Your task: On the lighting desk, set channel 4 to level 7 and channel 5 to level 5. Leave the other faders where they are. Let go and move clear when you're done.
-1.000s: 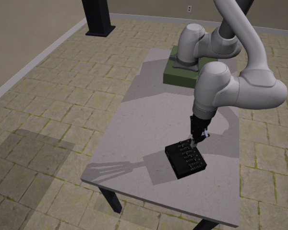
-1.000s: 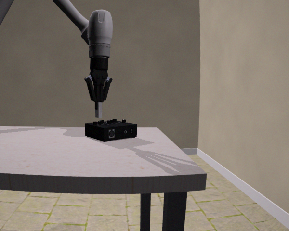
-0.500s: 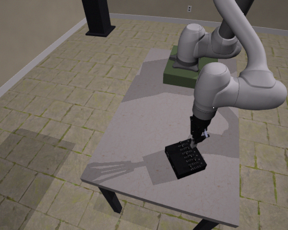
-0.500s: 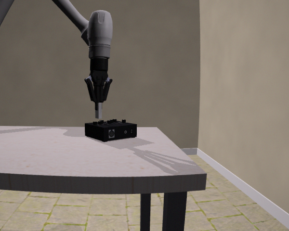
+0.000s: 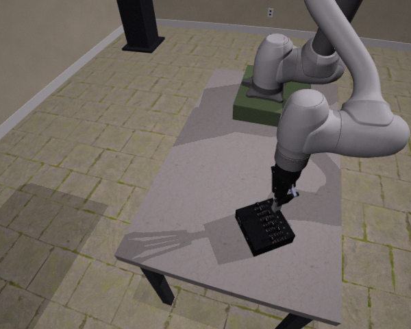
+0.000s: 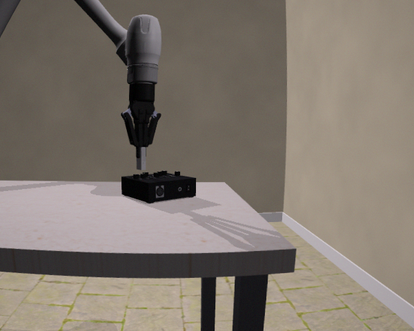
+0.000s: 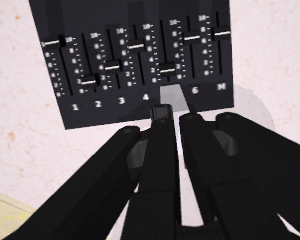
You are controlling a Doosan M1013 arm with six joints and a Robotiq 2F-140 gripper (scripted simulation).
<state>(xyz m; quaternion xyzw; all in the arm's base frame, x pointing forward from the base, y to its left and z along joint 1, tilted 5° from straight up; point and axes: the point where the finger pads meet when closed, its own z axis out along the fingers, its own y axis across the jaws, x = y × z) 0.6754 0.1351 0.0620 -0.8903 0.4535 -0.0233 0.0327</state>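
My gripper is now 1 cm short of the channel 5 fader cap, 2 cm to the left of it and 4 cm above it. The rest, counted from my hand: channel 6 fader cap: 1 cm ahead, 5 cm to the right, 4 cm below; channel 4 fader cap: 5 cm ahead, 2 cm to the right, 4 cm below; channel 3 fader cap: 6 cm ahead, 4 cm below.
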